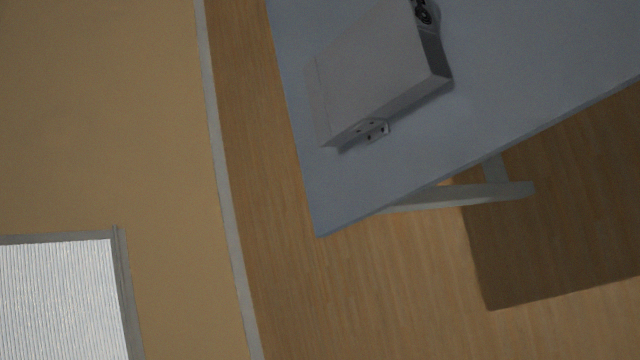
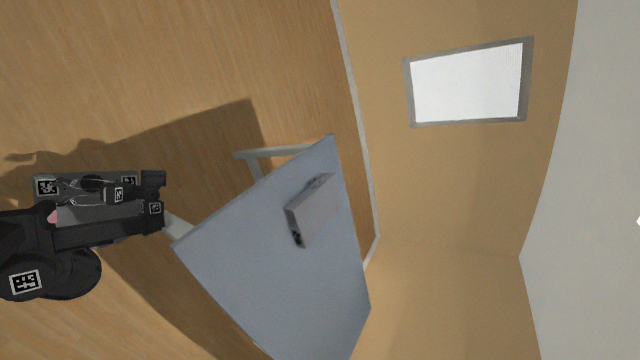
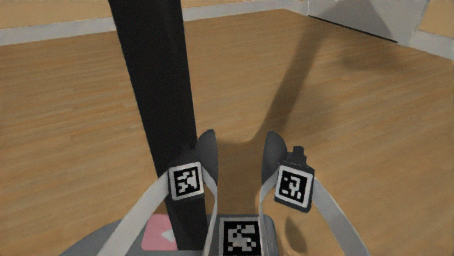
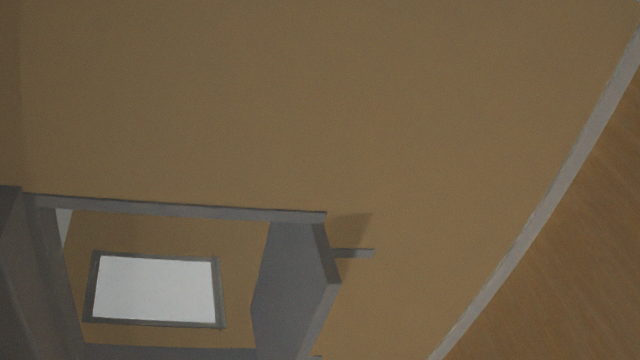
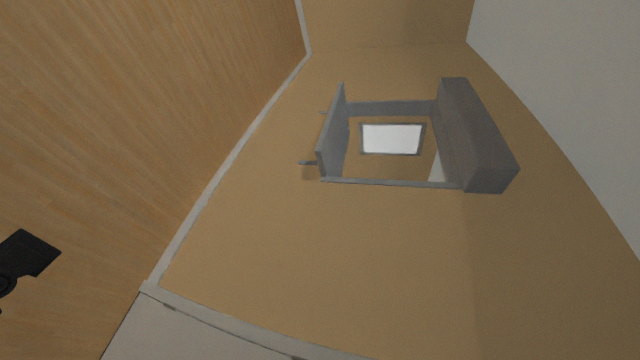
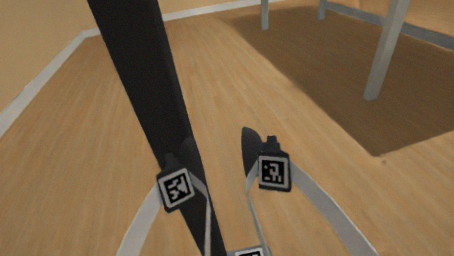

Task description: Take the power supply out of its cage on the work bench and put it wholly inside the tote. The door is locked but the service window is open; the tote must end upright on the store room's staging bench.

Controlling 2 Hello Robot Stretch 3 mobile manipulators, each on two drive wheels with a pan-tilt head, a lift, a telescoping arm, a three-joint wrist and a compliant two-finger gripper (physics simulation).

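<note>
A grey metal box, the cage (image 1: 370, 75) (image 2: 315, 207), lies on the blue-grey work bench (image 1: 500, 100) (image 2: 260, 280) near one end. The socketed end of the power supply (image 1: 424, 14) (image 2: 298, 237) shows at the cage's end; the rest is hidden. A small holed bracket is on the cage's side. My r1 gripper (image 3: 241, 145) is open over the floor, away from the bench. My r2 gripper (image 6: 219, 144) is open and empty above the floor. The service window (image 4: 175, 210) (image 5: 390, 182) is open in the wall. The tote does not show.
A flat panel (image 4: 285, 290) (image 5: 334, 132) and a thick grey box (image 5: 480, 135) flank the window opening. A pale door (image 5: 165, 332) is in the same wall. Bench legs (image 6: 387, 50) stand beyond my r2 gripper. Each robot's dark mast (image 3: 155, 85) (image 6: 145, 75) rises beside its gripper.
</note>
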